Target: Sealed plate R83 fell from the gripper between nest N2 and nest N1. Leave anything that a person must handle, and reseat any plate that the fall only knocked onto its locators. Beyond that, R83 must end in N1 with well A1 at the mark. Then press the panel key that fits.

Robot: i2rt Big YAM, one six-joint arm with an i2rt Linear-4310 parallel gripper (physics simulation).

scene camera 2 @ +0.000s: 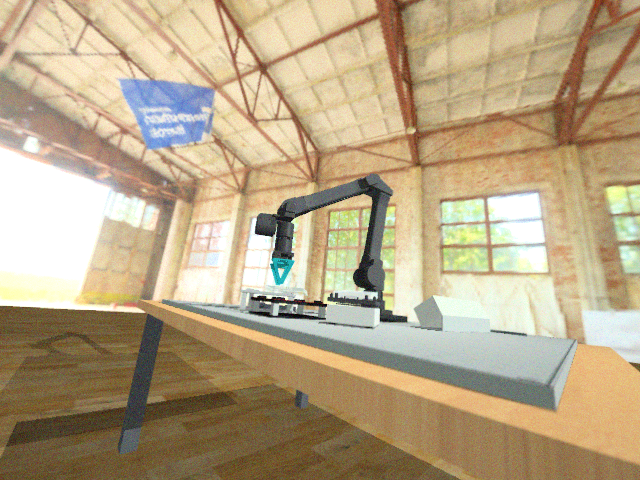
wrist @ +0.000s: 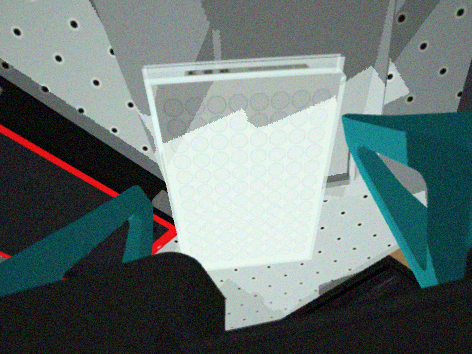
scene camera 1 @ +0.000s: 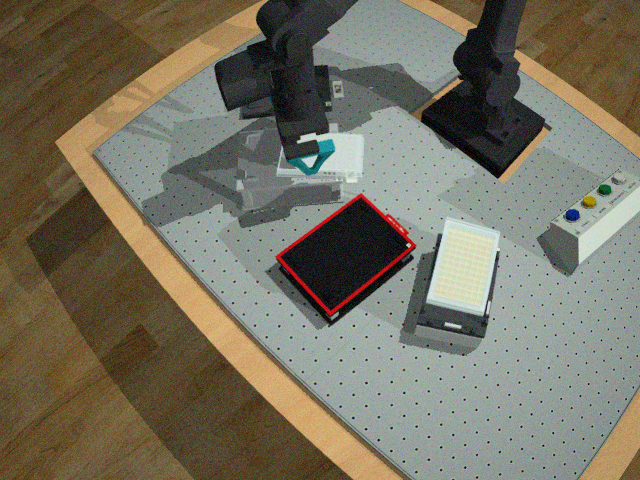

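Pixels of known places: gripper, between the fingertips: (scene camera 2: 279, 284) (wrist: 238, 164) (scene camera 1: 304, 149); arm's base, origin of its link: (scene camera 1: 487, 119).
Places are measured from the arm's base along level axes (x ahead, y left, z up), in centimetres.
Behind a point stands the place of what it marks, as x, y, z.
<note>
A clear sealed plate with round wells (scene camera 1: 348, 149) {26.4, -11.5, 5.5} (wrist: 245, 170) {30.3, -15.5, 5.6}, apparently R83, lies beside and partly over a transparent stand (scene camera 1: 253, 193) {38.7, -21.2, -1.6}. Its end label is too blurred to read in the wrist view, and I cannot tell whether it is level. My gripper (scene camera 1: 311, 164) {31.2, -16.1, 6.5} (scene camera 2: 280, 281) {31.2, -16.1, 6.5} (wrist: 238, 164) {31.2, -16.1, 6.5} is open and empty above it, with one teal finger towards each long side. A black nest with a red rim (scene camera 1: 303, 285) {46.4, -2.7, 1.9} (wrist: 60, 162) {38.6, -7.6, 1.9} shows no plate on it. A key panel (scene camera 1: 589, 229) {12.6, 27.2, 6.1} (scene camera 2: 454, 312) {10.7, 30.0, 2.5} has blue (scene camera 1: 572, 214) {11.3, 23.4, 4.9}, yellow (scene camera 1: 589, 202) {6.8, 25.0, 5.0}, green (scene camera 1: 604, 189) {1.9, 26.3, 4.9} and white (scene camera 1: 619, 177) {-3.1, 27.8, 4.9} keys. Nest names are unreadable.
A plate with cream wells (scene camera 1: 463, 266) {31.4, 13.6, 5.4} sits on a dark nest (scene camera 1: 452, 319) {37.9, 16.9, 3.3} at the right of the red-rimmed one. Another dark nest (scene camera 1: 253, 109) {26.1, -34.3, -0.4} is mostly hidden behind the arm, near a small white marker (scene camera 1: 337, 88) {11.3, -27.0, -1.9}. The arm's base (scene camera 1: 483, 134) {4.3, 1.5, 0.5} stands at the back.
</note>
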